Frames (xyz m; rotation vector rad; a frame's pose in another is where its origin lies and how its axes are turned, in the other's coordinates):
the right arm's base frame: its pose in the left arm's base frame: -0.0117 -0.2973 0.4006 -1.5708 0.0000 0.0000
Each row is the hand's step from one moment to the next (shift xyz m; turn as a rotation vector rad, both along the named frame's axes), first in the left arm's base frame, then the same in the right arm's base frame.
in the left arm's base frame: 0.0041 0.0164 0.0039 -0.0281 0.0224 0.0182
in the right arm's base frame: 0.0041 -0.0039 0.0164 -0.0281 -0.0182 0.0224
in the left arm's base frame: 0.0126 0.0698 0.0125 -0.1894 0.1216 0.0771
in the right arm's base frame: 0.0126 -0.0125 0.0698 -0.1894 -0.0771 0.1216
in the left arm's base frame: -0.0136 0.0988 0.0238 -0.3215 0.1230 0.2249
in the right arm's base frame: -0.0136 -0.0238 0.0988 -0.3215 -0.2249 0.1230
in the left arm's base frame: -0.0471 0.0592 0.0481 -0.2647 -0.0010 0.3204
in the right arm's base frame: -0.0471 -0.0481 0.0592 -0.2647 -0.3204 -0.0010
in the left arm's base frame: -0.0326 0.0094 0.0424 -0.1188 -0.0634 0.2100
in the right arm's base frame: -0.0326 -0.0424 0.0094 -0.1188 -0.2100 -0.0634
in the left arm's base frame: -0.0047 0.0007 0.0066 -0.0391 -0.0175 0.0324
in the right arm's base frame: -0.0047 -0.0066 0.0007 -0.0391 -0.0324 -0.0175
